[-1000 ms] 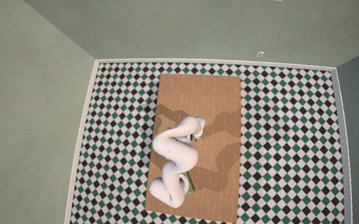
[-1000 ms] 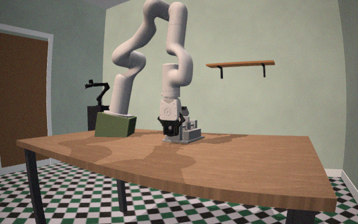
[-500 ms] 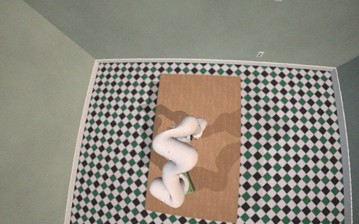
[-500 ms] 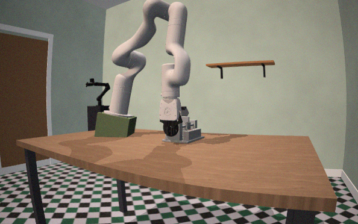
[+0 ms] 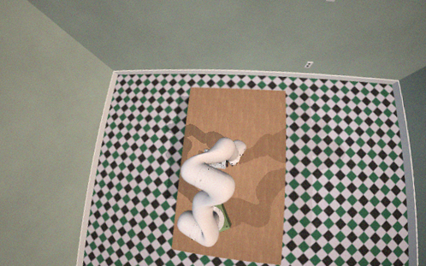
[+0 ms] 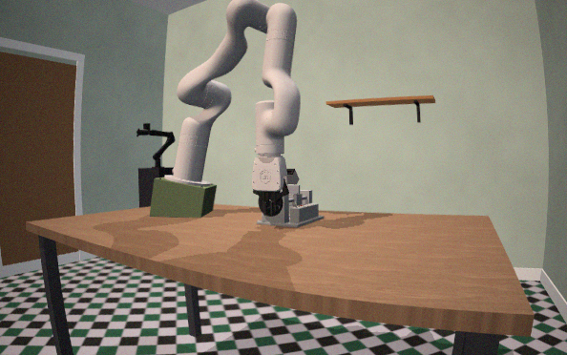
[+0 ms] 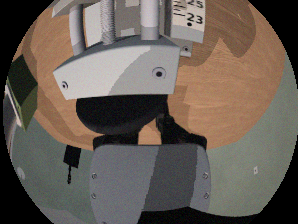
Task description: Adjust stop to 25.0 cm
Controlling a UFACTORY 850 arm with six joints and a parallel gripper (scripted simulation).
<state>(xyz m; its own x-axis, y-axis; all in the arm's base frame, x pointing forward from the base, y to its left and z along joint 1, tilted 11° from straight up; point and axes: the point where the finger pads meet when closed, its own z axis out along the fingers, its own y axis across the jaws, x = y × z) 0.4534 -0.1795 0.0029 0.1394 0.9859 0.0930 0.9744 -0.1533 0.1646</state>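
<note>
The handwheel lies 20 mm to the left of my hand.
</note>
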